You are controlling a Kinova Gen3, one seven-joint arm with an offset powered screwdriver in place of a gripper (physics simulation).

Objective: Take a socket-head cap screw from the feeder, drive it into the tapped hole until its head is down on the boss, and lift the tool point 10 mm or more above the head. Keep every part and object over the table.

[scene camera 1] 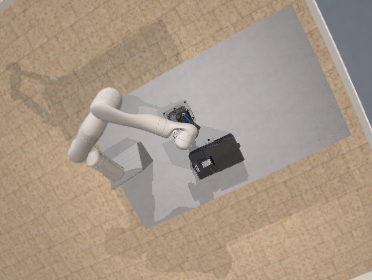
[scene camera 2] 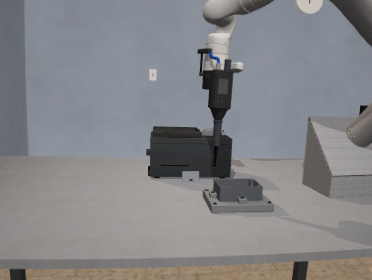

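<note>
The black powered screwdriver (scene camera 2: 215, 166) hangs upright from the arm in scene camera 2, its thin tip above the left end of the part and apart from it. Whether a screw sits on the tip is too small to tell. In scene camera 1 the arm hides the tip. The dark grey open-topped housing (scene camera 2: 237, 193) stands on a lighter base plate (scene camera 2: 245, 206) with small bosses and dark corner holes; in scene camera 1 the arm and tool partly cover it. The black box-shaped screw feeder (scene camera 1: 225, 156) (scene camera 2: 172, 155) stands behind the housing in scene camera 2. The tapped hole cannot be made out.
A small light grey block (scene camera 2: 190, 175) stands at the front of the feeder. The grey wedge-shaped robot pedestal (scene camera 1: 131, 161) (scene camera 2: 320, 165) is on the table, at the right in scene camera 2. The grey table (scene camera 1: 270, 75) (scene camera 2: 100, 220) has its near edge well in front of the base plate.
</note>
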